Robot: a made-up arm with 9 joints.
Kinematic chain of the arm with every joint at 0, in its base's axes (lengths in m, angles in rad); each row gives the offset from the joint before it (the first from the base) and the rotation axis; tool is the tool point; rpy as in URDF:
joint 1: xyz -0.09 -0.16 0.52 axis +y
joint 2: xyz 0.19 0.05 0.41 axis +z
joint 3: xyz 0 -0.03 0.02 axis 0.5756 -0.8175 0.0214
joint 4: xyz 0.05 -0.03 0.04 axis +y
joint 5: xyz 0 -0.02 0.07 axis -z
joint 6: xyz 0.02 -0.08 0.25 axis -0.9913 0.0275 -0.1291
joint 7: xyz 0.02 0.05 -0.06 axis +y
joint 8: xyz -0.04 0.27 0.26 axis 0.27 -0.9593 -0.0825
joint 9: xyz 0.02 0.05 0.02 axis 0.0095 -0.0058 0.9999
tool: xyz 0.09 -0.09 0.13 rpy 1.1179 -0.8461 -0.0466
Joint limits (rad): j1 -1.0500..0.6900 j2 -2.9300..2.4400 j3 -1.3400..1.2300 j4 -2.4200..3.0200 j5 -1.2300..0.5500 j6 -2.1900..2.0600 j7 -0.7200..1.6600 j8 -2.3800..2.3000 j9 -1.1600..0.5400
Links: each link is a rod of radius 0.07 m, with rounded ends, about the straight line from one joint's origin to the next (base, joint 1, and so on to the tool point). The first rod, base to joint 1, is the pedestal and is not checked.
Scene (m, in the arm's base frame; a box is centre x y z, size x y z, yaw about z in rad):
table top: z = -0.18
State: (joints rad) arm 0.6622 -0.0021 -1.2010 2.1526 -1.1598 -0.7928 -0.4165 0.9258 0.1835
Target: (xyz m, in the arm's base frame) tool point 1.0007 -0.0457 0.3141
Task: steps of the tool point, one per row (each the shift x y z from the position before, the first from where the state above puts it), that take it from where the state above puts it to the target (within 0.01 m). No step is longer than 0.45 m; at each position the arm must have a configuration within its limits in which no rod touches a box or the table.
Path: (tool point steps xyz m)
1: 0.3002 0.1824 -0.2079
2: 0.3044 0.2792 -0.0010
3: 0.2206 0.2779 0.2083

